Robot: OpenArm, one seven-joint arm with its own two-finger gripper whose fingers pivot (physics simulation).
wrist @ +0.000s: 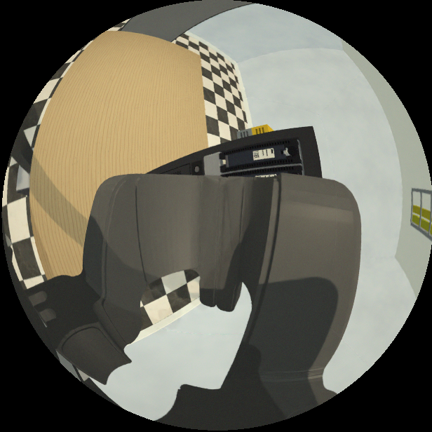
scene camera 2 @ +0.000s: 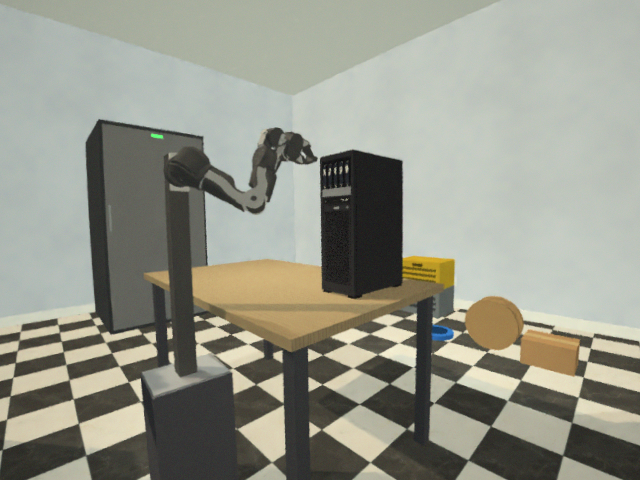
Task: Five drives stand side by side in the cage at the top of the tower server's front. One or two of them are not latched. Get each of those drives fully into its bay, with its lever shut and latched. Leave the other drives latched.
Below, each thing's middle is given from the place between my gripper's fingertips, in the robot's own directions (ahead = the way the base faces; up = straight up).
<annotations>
My hand is 28 cm short of the black tower server [scene camera 2: 361, 234], 23 cm above it and 2 cm to the right of it.
</annotations>
